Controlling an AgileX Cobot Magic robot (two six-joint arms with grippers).
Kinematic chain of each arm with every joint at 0, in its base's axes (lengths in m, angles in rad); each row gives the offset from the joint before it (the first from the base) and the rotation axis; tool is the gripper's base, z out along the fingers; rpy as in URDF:
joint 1: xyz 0 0 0.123 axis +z
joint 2: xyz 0 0 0 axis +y
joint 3: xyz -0.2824 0 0.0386 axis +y
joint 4: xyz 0.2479 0 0.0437 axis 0.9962 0 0.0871
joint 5: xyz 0 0 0 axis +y
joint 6: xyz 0.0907 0 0.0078 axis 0.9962 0 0.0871
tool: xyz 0 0 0 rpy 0 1.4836 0
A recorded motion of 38 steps. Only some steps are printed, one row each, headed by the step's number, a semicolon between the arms.
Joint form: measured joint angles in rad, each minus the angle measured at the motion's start. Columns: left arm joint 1, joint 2, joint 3, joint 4, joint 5, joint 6; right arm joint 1, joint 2, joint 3, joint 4, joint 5, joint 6.
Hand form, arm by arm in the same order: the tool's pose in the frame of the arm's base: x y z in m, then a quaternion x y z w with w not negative. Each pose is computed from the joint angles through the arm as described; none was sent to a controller.
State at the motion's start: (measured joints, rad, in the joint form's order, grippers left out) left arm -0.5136 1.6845 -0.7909 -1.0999 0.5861 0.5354; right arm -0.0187 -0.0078 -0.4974 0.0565 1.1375 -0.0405
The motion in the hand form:
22: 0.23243 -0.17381 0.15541 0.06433 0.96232 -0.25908 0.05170; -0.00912 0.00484 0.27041 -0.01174 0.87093 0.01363 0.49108
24: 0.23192 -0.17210 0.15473 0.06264 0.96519 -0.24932 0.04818; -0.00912 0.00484 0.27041 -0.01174 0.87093 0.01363 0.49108
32: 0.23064 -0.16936 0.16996 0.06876 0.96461 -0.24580 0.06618; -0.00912 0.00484 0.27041 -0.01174 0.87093 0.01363 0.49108
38: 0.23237 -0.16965 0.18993 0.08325 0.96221 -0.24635 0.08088; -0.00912 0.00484 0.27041 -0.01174 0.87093 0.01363 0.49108
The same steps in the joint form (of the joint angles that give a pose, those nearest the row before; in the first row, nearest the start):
22: 0.0000 0.0000 -0.0019 0.2745 0.0019 -0.2554; 0.0000 0.0000 0.0000 0.0000 0.0000 0.0000
24: 0.0000 -0.0011 -0.0018 0.3139 0.0047 -0.2930; 0.0000 0.0000 0.0000 0.0000 0.0000 0.0000
32: 0.0000 -0.0535 -0.0105 0.3778 0.0169 -0.3481; 0.0000 0.0000 0.0000 0.0000 0.0000 0.0000
38: 0.0000 -0.0976 -0.0507 0.4426 0.0609 -0.3966; 0.0000 0.0000 0.0000 0.0000 0.0000 0.0000

